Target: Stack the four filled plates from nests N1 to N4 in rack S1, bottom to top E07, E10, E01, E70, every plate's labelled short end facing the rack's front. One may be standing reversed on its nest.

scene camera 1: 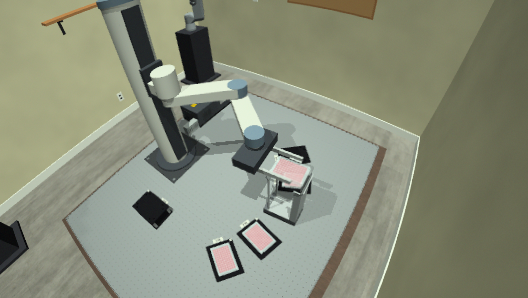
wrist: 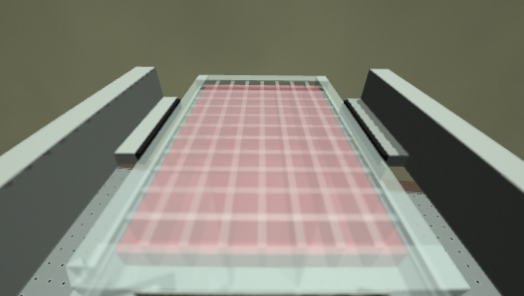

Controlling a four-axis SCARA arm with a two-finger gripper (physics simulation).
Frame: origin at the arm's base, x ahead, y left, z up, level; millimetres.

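Seen in the pictures: gripper, fingertip midpoint: (scene camera 1: 296, 170) (wrist: 262, 88); arm's base, link origin: (scene camera 1: 176, 155).
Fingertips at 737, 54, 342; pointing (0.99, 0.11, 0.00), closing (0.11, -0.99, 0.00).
Pixels of each thing's top centre, then the offset from my fingertips to it, as dx, dy, dz. "*": a spot on its surface instead. Level surfaces: height alone.
- clear-rimmed plate with pink wells, top centre: (wrist: 262, 124) (scene camera 1: 290, 169) -24, -3, -6
- rack S1, top centre: (wrist: 273, 183) (scene camera 1: 288, 175) -27, -9, -37
- black nest, top centre: (scene camera 1: 293, 153) -157, +308, -308
- black block, top centre: (scene camera 1: 148, 205) -545, -386, -260
- perforated table, surface height: dz -329
- dark box, surface spot: (scene camera 1: 202, 113) * -774, +239, -244
My gripper (scene camera 1: 296, 170) (wrist: 262, 88) is shut on a clear-rimmed plate with pink wells (scene camera 1: 290, 173) (wrist: 262, 200), its pads at the two long sides. The plate is held level above rack S1 (scene camera 1: 297, 206), at about the height of the post tops. No code on it can be read. Two filled plates (scene camera 1: 223, 258) (scene camera 1: 259, 236) lie in black nests (scene camera 1: 229, 276) (scene camera 1: 263, 255) at the front. A black nest (scene camera 1: 301, 151) shows behind the gripper, partly hidden. Another black nest is mostly hidden behind the rack and held plate.
A black block (scene camera 1: 151, 207) with a small pale tag lies at the left of the perforated table (scene camera 1: 185, 235). The arm's column (scene camera 1: 135, 75) stands at the back left. A dark box (scene camera 1: 202, 113) with a yellow mark and a black pedestal (scene camera 1: 196, 55) stand behind the arm.
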